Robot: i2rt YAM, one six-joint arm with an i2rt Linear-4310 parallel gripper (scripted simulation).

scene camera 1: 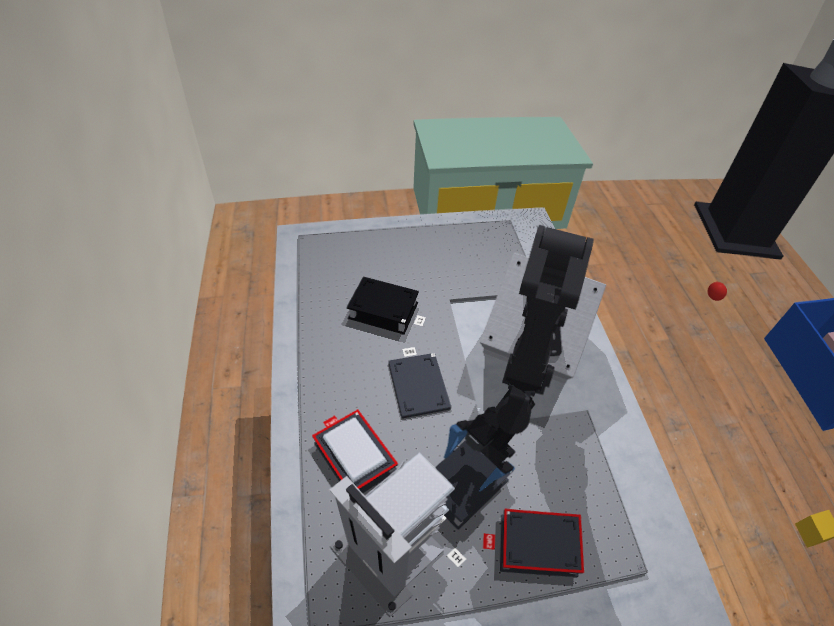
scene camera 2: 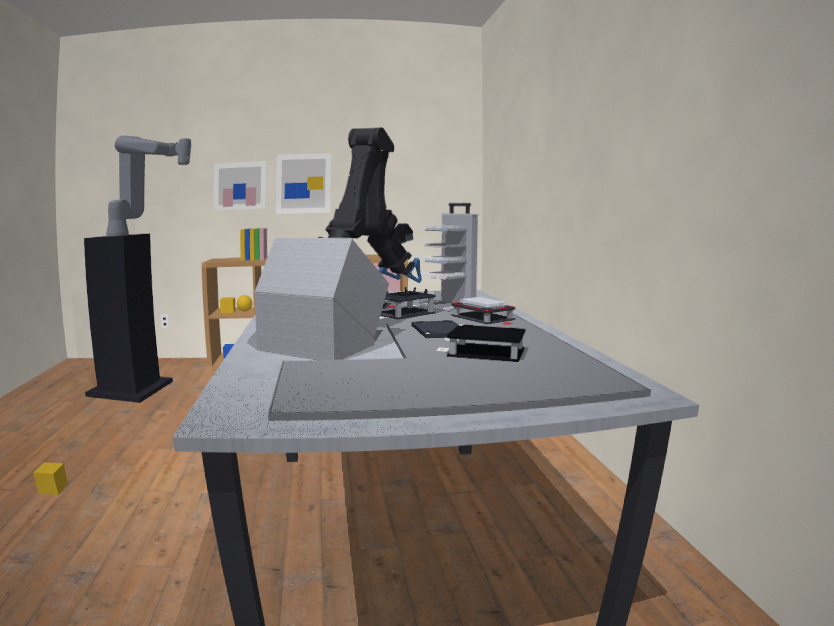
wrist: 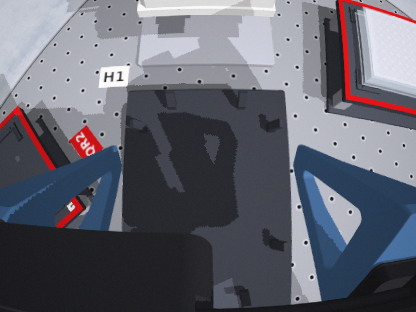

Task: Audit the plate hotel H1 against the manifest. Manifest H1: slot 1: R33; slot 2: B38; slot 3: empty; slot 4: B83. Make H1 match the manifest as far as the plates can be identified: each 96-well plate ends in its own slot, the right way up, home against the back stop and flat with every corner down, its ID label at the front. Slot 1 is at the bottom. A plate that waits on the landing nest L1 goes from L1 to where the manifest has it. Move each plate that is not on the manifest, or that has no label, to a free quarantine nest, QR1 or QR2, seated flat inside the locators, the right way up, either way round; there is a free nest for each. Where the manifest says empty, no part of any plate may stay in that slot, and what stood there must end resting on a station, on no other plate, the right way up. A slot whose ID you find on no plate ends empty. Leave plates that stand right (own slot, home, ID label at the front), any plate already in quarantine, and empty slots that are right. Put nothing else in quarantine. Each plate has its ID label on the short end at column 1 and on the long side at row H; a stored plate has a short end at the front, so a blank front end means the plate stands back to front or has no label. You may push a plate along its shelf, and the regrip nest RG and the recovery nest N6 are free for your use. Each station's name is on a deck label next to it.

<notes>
I see my gripper, a flat dark nest N6, a regrip nest RG and a hotel H1.
My gripper shows as well in scene camera 2 and in the wrist view.
</notes>
